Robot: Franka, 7 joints.
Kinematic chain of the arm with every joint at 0, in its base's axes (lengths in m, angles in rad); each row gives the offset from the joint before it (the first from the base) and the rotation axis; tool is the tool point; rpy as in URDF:
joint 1: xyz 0 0 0.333 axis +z
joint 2: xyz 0 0 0 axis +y
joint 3: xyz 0 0 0.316 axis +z
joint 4: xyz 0.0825 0 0 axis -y
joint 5: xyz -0.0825 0 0.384 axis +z
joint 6: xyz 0 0 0 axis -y
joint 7: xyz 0.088 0 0 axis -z
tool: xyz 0 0 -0.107 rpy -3.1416 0 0
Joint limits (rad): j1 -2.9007..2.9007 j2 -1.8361..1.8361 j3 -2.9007..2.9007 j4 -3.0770..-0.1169 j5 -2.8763..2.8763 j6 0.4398..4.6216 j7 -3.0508..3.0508
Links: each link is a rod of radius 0.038 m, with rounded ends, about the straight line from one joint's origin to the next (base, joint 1, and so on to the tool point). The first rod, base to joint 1, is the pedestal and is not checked.
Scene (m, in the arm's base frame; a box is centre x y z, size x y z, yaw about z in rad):
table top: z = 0
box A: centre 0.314 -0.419 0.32 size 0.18 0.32 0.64 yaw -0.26
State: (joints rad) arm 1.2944 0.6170 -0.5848 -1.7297 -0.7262 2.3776 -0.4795
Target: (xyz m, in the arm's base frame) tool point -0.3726 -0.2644 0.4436
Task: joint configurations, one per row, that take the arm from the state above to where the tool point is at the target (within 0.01 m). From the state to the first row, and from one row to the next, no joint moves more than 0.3 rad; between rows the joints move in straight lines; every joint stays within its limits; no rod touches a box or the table.
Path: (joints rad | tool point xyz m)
1: 1.0387 0.4514 -0.6341 -1.6996 -0.7506 2.4882 -0.4605 | 0.6098 0.3267 0.4179
2: 0.7830 0.2858 -0.6833 -1.6695 -0.7750 2.5988 -0.4415 | 0.6644 0.1328 0.5434
3: 0.5272 0.1202 -0.7326 -1.6394 -0.7994 2.7094 -0.4225 | 0.6362 -0.0774 0.6613
4: 0.2715 -0.0454 -0.7818 -1.6093 -0.8238 2.8199 -0.4035 | 0.5228 -0.2664 0.7655
5: 0.0158 -0.2110 -0.8311 -1.5793 -0.8483 2.9305 -0.3844 | 0.3387 -0.3988 0.8503
6: -0.2526 -0.1520 -0.9995 -1.6691 -0.8447 2.8156 -0.3739 | 0.1647 -0.5475 0.7630
7: -0.5211 -0.0930 -1.1679 -1.7589 -0.8412 2.7007 -0.3634 | -0.0739 -0.5946 0.6784
8: -0.4616 0.0357 -1.4196 -1.9082 -0.8344 2.5171 -0.3924 | -0.1713 -0.5813 0.5559
9: -0.4021 0.1643 -1.6714 -2.0576 -0.8276 2.3335 -0.4214 | -0.2674 -0.5086 0.4777
10: -0.3426 0.2929 -1.9231 -2.2069 -0.8208 2.1499 -0.4505 | -0.3397 -0.3959 0.4448
11: -0.2831 0.4216 -2.1749 -2.3562 -0.8140 1.9663 -0.4795 | -0.3726 -0.2644 0.4436

